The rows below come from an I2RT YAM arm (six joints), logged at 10 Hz.
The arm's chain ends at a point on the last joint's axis. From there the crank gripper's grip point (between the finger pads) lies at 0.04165 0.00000 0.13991 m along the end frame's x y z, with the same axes.
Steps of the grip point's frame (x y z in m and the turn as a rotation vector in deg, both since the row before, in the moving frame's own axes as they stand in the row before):
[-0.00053 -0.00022 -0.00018 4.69 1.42 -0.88]
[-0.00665 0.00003 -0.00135 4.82 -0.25 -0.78]
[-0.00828 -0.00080 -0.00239 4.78 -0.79 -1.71]
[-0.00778 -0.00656 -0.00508 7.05 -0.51 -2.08]
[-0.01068 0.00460 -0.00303 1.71 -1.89 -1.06]
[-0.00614 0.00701 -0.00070 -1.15 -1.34 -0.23]
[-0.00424 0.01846 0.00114 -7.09 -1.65 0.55]
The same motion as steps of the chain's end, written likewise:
[-0.00389 0.01184 0.00139 4.69 1.42 -0.88]
[-0.00596 0.01236 -0.00101 4.82 -0.25 -0.78]
[-0.00616 0.01209 -0.00241 4.78 -0.79 -1.71]
[-0.00620 0.01212 -0.00429 7.05 -0.51 -2.08]
[-0.00600 0.00952 -0.00425 1.71 -1.89 -1.06]
[-0.00286 0.00435 -0.00161 -1.15 -1.34 -0.23]
[-0.00012 0.00074 0.00110 -7.09 -1.65 0.55]

